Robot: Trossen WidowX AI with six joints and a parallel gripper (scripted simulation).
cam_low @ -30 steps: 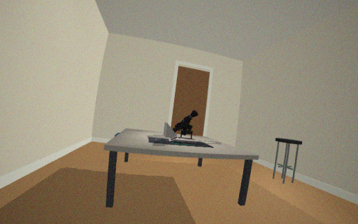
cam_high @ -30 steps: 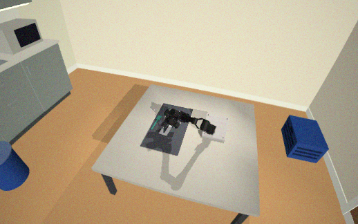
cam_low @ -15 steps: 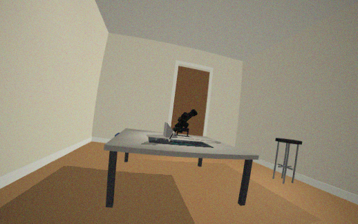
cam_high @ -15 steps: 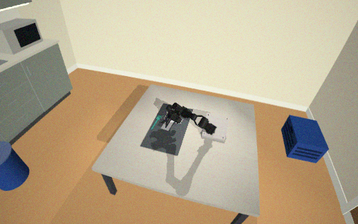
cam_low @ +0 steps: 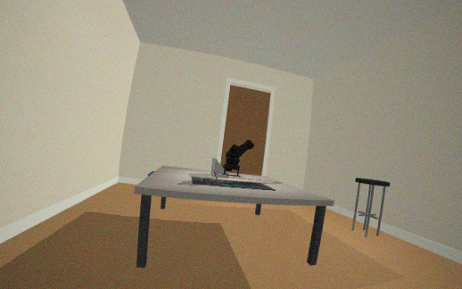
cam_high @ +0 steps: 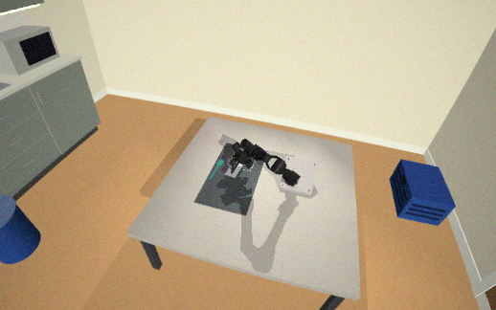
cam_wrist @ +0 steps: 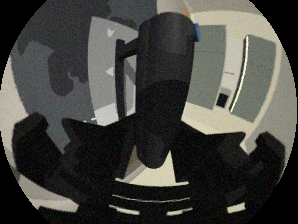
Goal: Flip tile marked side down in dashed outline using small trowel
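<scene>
My gripper tip is 13 cm above the dark mat, 3 cm to the right of it and 1 cm past it. The rest, counted from my gripper tip: tile: 10 cm to the right, 6 cm below, 4 cm behind; teal-handled trowel: 12 cm ahead, 11 cm below, 1 cm to the right.
</scene>
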